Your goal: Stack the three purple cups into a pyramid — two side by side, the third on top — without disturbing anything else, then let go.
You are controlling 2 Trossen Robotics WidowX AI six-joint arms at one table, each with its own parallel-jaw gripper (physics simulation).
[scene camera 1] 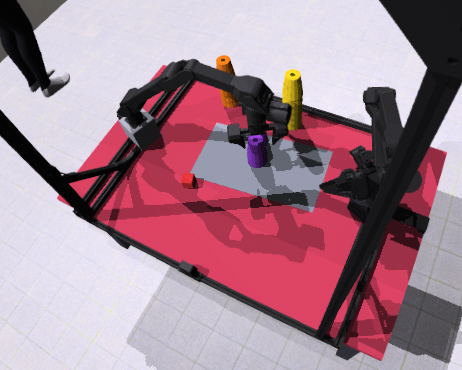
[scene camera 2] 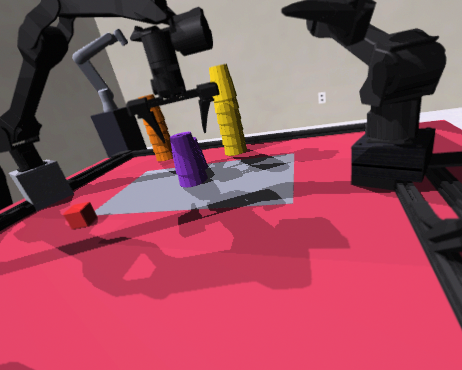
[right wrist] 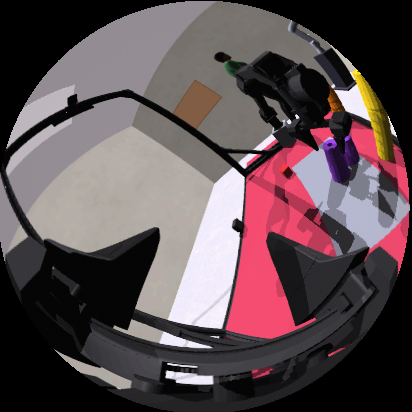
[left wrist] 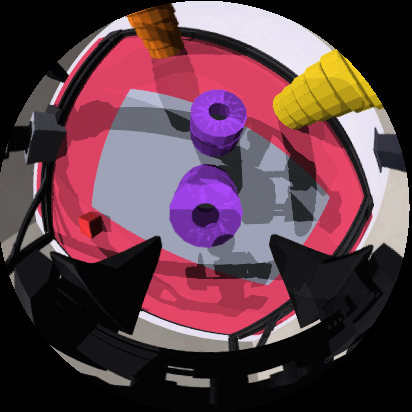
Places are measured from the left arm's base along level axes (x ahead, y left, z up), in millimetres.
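Pixels of known places: left gripper, fingertip midpoint: (scene camera 1: 258, 145) (scene camera 2: 185, 138) (right wrist: 329, 151) (left wrist: 216, 241); right gripper, fingertip midpoint: (scene camera 1: 320, 188) (right wrist: 215, 236); left arm's base, link origin: (scene camera 1: 136, 119) (scene camera 2: 32, 167) (right wrist: 278, 126); right arm's base, link origin: (scene camera 1: 373, 198) (scene camera 2: 393, 137).
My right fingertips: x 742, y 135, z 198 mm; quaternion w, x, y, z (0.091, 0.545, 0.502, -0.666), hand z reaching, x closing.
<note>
Ahead of a thing's pixels: the offset from my right fingertips to its top centre. Level surfaces: height alone.
A near purple cup shape @(dx -334, dy +90, dz -185 mm) (scene camera 1: 257, 155) (scene camera 2: 190, 162) (left wrist: 187, 215) (right wrist: 336, 162) stands upright on the grey mat @(dz -304 mm) (scene camera 1: 210, 165) (scene camera 2: 135, 195) (left wrist: 120, 175). A band near its base suggests nested cups; I cannot tell how many. A second purple cup shape @(dx -392, dy +152, dz -217 mm) (left wrist: 217, 137) (right wrist: 352, 150) stands behind it, apart at the tops; the gap at their bases is unclear. In the scene views it is mostly hidden. My left gripper (scene camera 1: 260, 144) (scene camera 2: 185, 137) (left wrist: 216, 241) is open and empty, pointing down above the cups. My right gripper (right wrist: 215, 236) is open and empty, off to the right, away from the cups.
A tall yellow stack (scene camera 1: 292, 100) (scene camera 2: 227, 110) (left wrist: 325, 90) and an orange stack (scene camera 1: 225, 70) (scene camera 2: 162, 150) (left wrist: 159, 32) stand behind the mat. A red cube @(dx -441, dy -148, dz -264 mm) (scene camera 1: 188, 180) (scene camera 2: 80, 215) (left wrist: 90, 224) (right wrist: 286, 171) lies beside the mat's left corner. Dark rails border the red table.
</note>
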